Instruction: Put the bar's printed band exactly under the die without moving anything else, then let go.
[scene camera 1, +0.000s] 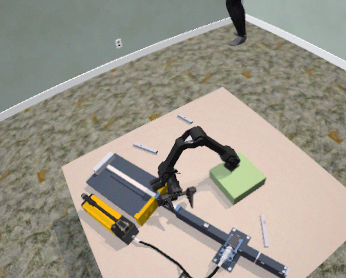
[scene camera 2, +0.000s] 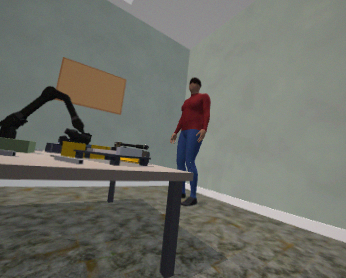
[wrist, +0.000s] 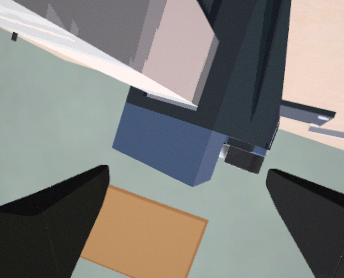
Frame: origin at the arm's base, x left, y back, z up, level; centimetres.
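Where they show: gripper, fingertip midpoint: (scene camera 1: 184, 211); arm's base, origin of the base link: (scene camera 1: 231, 165) (scene camera 2: 6, 138).
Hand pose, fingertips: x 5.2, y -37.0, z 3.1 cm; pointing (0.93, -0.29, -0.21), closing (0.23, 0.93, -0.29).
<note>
Things, the pixels of their centre, and the offset from my fingertips. "*": a spot on its surface instead. Level surfaces: height alone.
- yellow block, surface spot: (scene camera 1: 146, 210) * dz -2.2, dx -13.4, dy -13.4 cm
- blue bracket with a cabled connector, body centre: (wrist: 230, 154) (scene camera 1: 231, 246) dz +0.2, dx +26.9, dy +4.4 cm
- dark rail, surface spot: (scene camera 1: 200, 221) * dz -2.7, dx +8.2, dy +3.0 cm
- blue block, surface spot: (wrist: 160, 140) * dz -1.9, dx -4.9, dy -0.9 cm
- dark plate, its level: dz -5.3 cm
- yellow-black tool, body centre: (scene camera 1: 106, 216) (scene camera 2: 129, 152) dz -3.7, dx -24.8, dy -31.0 cm
- black cable, surface spot: (scene camera 1: 162, 252) * dz -9.1, dx +6.4, dy -19.3 cm
The long white bar (scene camera 1: 131, 180) lies over the dark plate and reaches the yellow block (scene camera 1: 146, 210). A bluish mark near the block may be its printed band. The gripper covers part beyond. A blue bracket with a cabled connector (scene camera 1: 229, 250) spans the dark rail (scene camera 1: 200, 221); I cannot tell which part is the die. My gripper (scene camera 1: 181, 204) (wrist: 188, 174) is open and empty, low by the rail's end nearest the yellow block. In the wrist view, a pale surface, possibly the bar, and a blue block (wrist: 160, 140) show ahead of the fingertips.
The dark plate (scene camera 1: 127, 198) and a yellow-black tool (scene camera 1: 103, 214) lie left of the arm. A green block (scene camera 1: 237, 179) is beside the arm's base. Small grey strips (scene camera 1: 145, 148) (scene camera 1: 185, 119) (scene camera 1: 264, 230) lie around. A black cable (scene camera 1: 162, 251) runs between tool and bracket. A person (scene camera 2: 194, 117) stands beyond the table.
</note>
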